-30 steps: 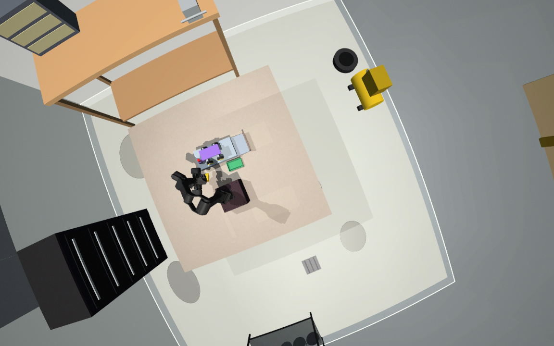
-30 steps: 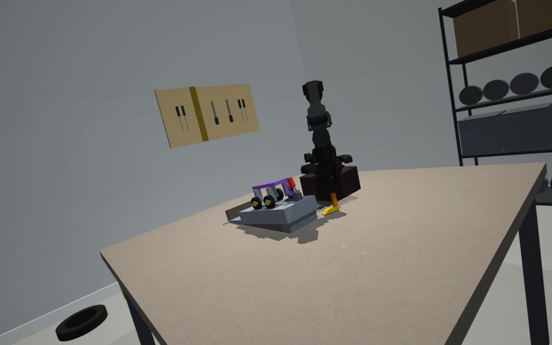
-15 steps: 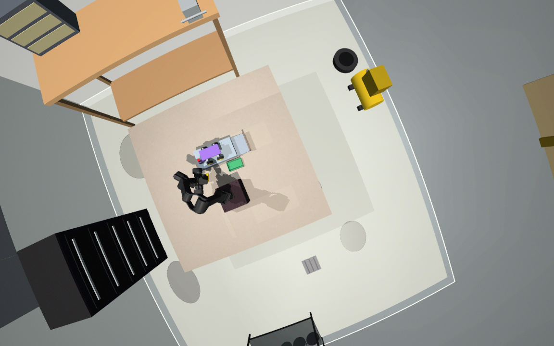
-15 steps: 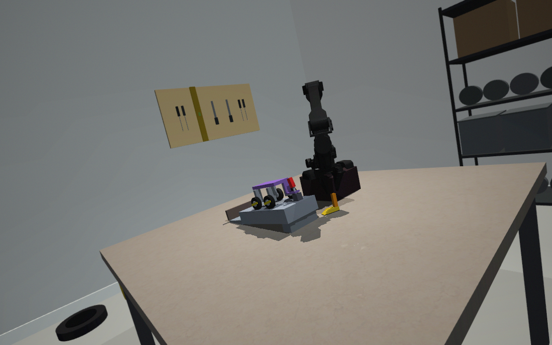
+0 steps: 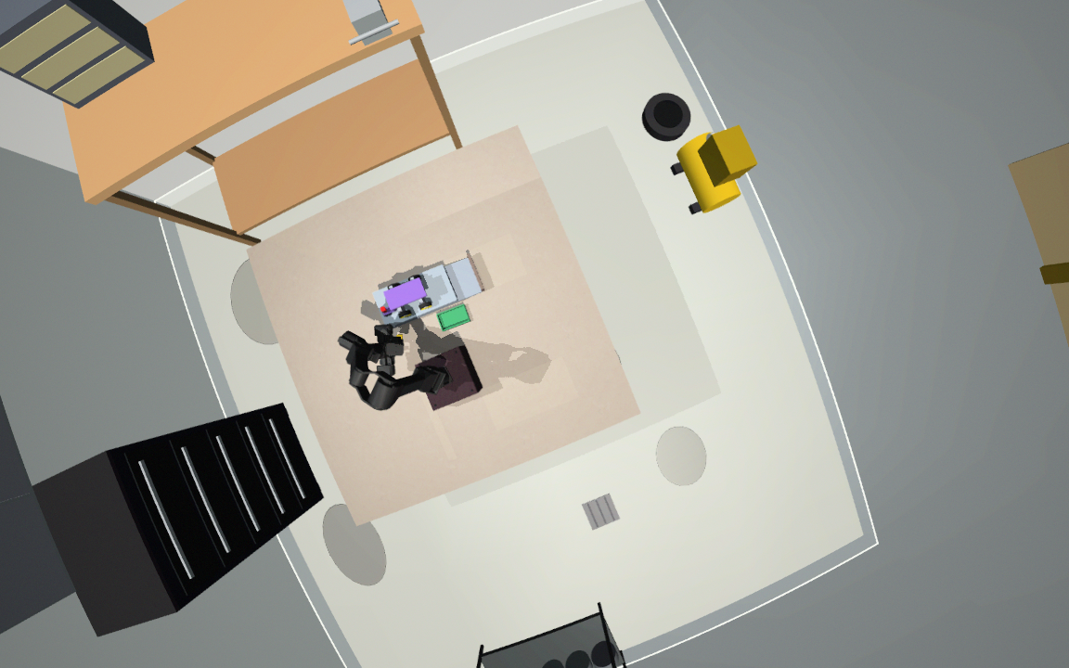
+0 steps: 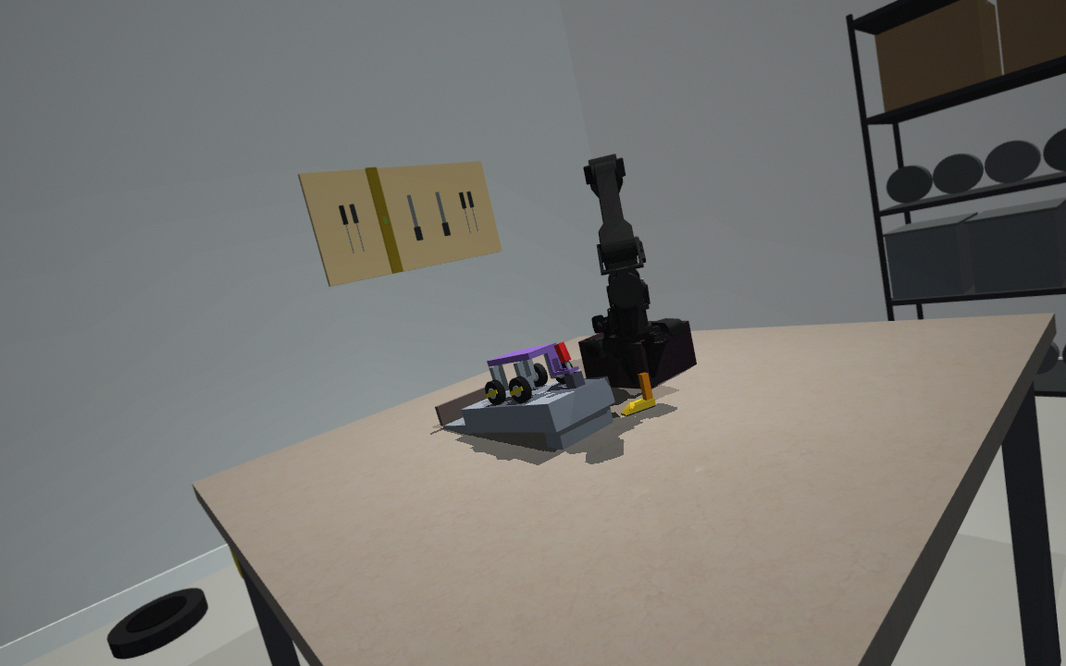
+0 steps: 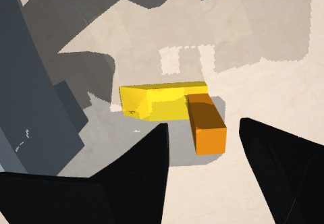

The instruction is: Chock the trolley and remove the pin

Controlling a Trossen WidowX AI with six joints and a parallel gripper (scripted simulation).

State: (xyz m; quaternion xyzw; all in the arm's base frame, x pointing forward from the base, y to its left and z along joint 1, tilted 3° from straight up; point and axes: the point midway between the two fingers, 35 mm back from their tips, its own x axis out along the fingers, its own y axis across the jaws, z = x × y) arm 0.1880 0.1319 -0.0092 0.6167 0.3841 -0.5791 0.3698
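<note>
Now: the yellow chock 20 mm ahead of my gripper tip, 10 mm to the right of it and 30 mm below it. From my gripper tip the other things lie so: grey ramp: 140 mm ahead, 170 mm to the right, 10 mm below; then purple trolley: 140 mm ahead, 160 mm to the right, 60 mm above; then red-headed stop pin: 130 mm ahead, 70 mm to the right, 80 mm above.
</note>
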